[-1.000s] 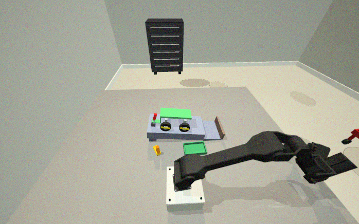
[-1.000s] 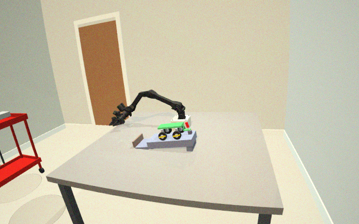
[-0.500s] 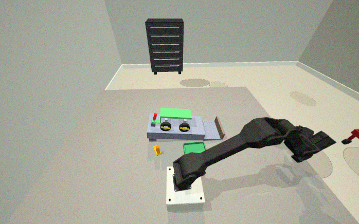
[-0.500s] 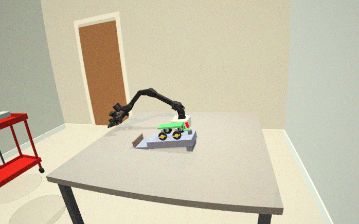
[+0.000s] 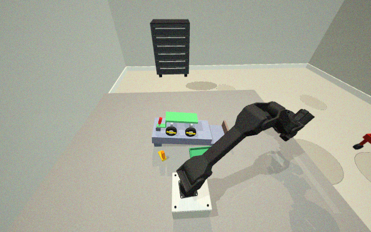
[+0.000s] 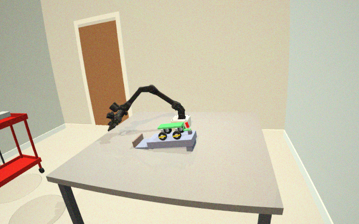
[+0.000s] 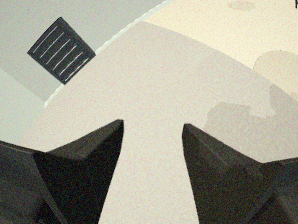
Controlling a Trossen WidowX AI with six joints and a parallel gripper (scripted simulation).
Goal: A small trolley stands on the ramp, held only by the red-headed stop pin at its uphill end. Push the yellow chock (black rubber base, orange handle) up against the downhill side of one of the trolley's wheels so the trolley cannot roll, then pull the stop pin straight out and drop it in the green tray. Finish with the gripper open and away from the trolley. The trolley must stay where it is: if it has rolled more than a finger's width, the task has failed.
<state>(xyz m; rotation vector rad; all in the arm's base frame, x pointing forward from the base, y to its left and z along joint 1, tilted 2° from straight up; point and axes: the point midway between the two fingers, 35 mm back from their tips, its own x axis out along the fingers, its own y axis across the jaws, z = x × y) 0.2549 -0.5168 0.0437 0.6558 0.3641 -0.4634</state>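
Right now my gripper tip is 40 mm short of the red-headed stop pin, 620 mm to the right of it and 30 mm below it. Round my gripper tip: grey-blue ramp 50 mm ahead, 500 mm to the left, 50 mm below; then green tray 90 mm behind, 420 mm to the left, 110 mm below; then brown block 20 mm ahead, 240 mm to the left, 70 mm below.
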